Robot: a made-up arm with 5 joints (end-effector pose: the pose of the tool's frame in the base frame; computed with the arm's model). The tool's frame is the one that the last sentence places. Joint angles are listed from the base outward.
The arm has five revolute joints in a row. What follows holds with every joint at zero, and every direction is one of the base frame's. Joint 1 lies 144 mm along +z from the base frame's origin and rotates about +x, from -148.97 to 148.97 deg. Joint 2 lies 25 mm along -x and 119 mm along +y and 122 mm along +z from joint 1 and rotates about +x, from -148.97 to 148.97 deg. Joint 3 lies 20 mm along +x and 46 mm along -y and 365 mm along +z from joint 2 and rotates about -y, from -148.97 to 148.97 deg. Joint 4 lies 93 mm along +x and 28 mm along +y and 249 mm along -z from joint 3 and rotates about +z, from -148.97 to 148.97 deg. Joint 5 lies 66 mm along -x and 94 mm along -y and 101 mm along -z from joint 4 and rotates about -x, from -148.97 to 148.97 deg. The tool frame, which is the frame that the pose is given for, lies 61 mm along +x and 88 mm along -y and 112 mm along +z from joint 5; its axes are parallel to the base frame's.
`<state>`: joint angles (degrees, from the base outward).
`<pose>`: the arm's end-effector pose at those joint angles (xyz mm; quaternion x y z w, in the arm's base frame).
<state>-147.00 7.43 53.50 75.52 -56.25</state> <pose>475.7 293.4 -280.4 -0.6752 0.5906 0.2772 0.3442</pose>
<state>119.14 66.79 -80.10 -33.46 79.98</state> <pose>-229.9 -125.9 -43.8 0.4737 -0.2586 0.6012 0.5893</pose>
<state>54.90 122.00 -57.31 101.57 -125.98</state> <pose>-293.8 -30.5 398.3 0.0611 0.0185 -0.7442 0.6649</pose>
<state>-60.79 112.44 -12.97 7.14 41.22</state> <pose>44.6 -10.3 104.9 0.0971 0.0329 0.1243 0.9869</pose>
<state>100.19 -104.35 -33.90 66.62 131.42</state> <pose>-165.9 -141.6 281.4 -0.6796 -0.3624 0.4516 0.4504</pose>
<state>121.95 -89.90 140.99 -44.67 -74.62</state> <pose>303.6 -652.3 627.1 -0.4616 0.8585 -0.1983 0.1029</pose>
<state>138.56 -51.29 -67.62 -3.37 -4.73</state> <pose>-202.9 -380.1 -67.2 0.5861 0.4342 0.3485 0.5887</pose>
